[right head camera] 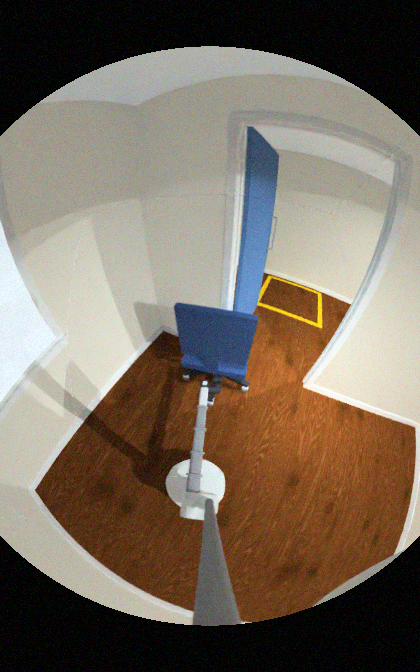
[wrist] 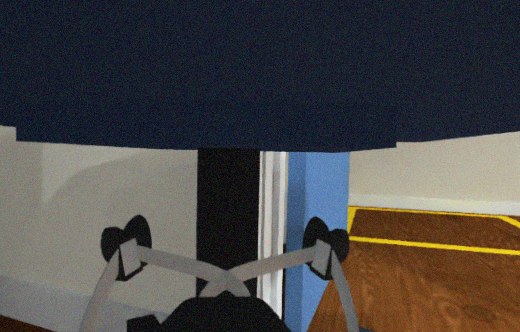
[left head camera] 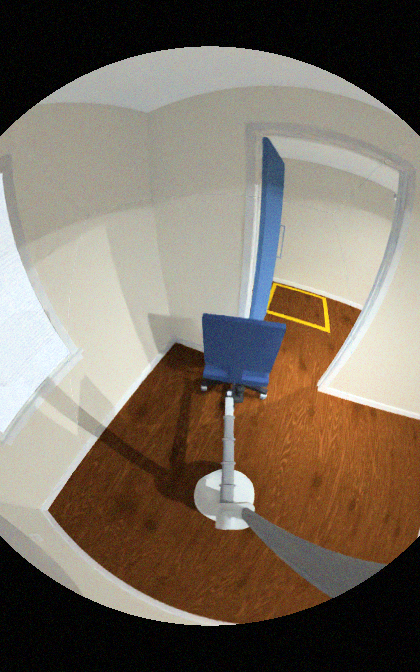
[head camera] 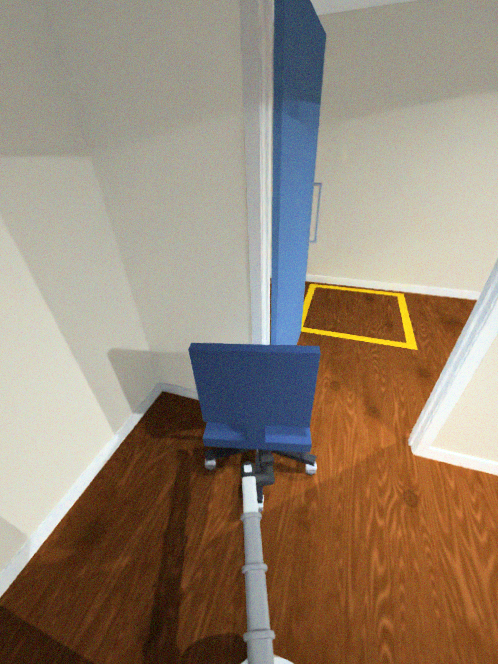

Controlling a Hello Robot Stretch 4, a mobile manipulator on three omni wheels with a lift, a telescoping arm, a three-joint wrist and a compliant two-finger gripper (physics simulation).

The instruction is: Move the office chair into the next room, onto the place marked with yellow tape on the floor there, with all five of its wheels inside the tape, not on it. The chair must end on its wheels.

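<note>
The blue office chair stands upright on its wheels at the doorway's left side, its back toward me. In the wrist view the dark underside of its seat fills the top, and its black column stands beyond the fingers. My gripper is open, low under the seat, with the column between the two fingertips in the picture and no visible contact. In the head views the seat hides the fingertips. The yellow tape outline lies on the floor beyond the doorway.
A blue door stands open at the doorway's left jamb, just beyond the chair. The right jamb stands right of the chair. Walls meet in a corner left of the chair.
</note>
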